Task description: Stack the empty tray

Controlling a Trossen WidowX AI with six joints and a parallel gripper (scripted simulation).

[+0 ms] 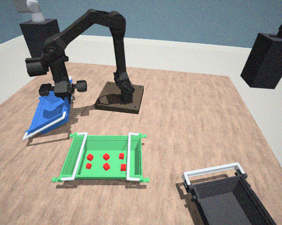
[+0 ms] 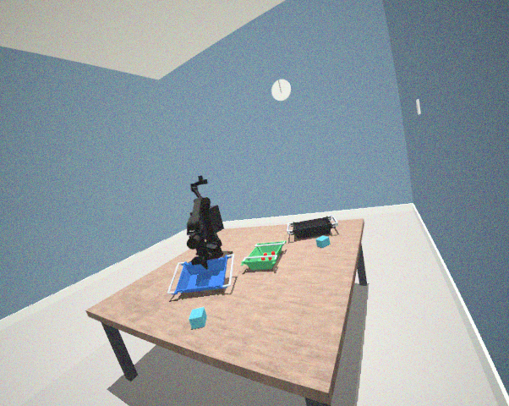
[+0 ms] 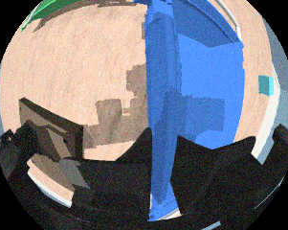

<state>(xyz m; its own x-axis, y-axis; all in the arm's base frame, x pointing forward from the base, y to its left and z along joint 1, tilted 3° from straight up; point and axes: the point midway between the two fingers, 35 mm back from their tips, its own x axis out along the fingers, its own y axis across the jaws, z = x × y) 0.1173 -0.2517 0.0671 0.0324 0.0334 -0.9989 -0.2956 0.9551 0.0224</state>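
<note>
Right now my gripper tip is 20 mm short of the blue tray and 70 mm to the left of it.
</note>
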